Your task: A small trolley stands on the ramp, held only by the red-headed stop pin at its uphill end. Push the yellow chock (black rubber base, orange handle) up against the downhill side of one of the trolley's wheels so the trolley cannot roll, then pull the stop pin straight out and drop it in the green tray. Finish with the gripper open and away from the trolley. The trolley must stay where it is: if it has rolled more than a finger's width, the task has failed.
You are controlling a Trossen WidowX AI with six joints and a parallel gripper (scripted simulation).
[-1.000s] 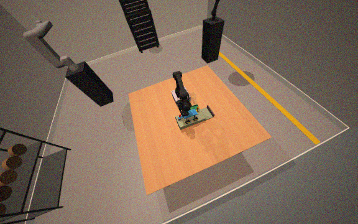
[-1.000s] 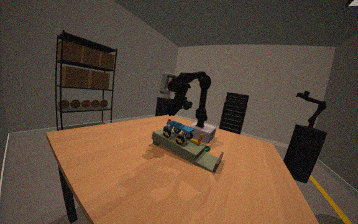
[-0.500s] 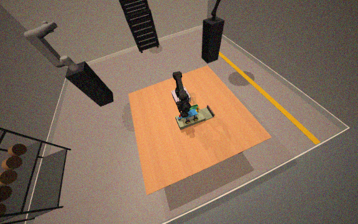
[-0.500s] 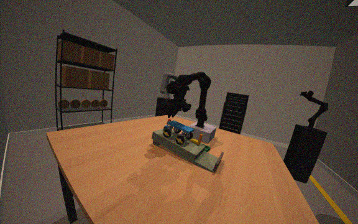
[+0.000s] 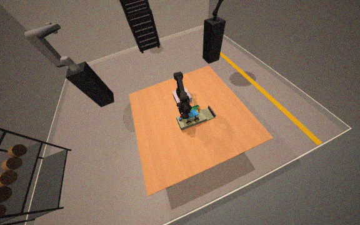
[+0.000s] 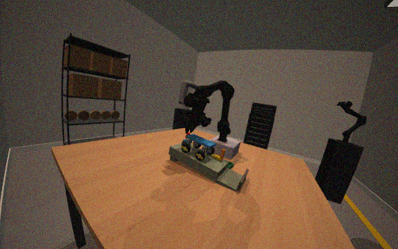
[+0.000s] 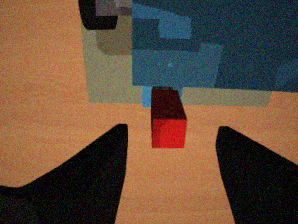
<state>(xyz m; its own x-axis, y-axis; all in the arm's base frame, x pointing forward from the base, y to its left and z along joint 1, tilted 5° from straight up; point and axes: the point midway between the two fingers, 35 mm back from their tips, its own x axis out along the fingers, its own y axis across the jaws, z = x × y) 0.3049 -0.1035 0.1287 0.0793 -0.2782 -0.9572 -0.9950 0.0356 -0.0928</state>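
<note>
My gripper tip is 4 cm above the red-headed stop pin and 1 cm to the left of it. From my gripper tip the other things lie so: grey-green ramp (12 cm below, 10 cm to the left, 2 cm ahead); then yellow chock (19 cm to the left, 8 cm below, 3 cm behind); then trolley (9 cm to the left, 5 cm below, 2 cm ahead).
</note>
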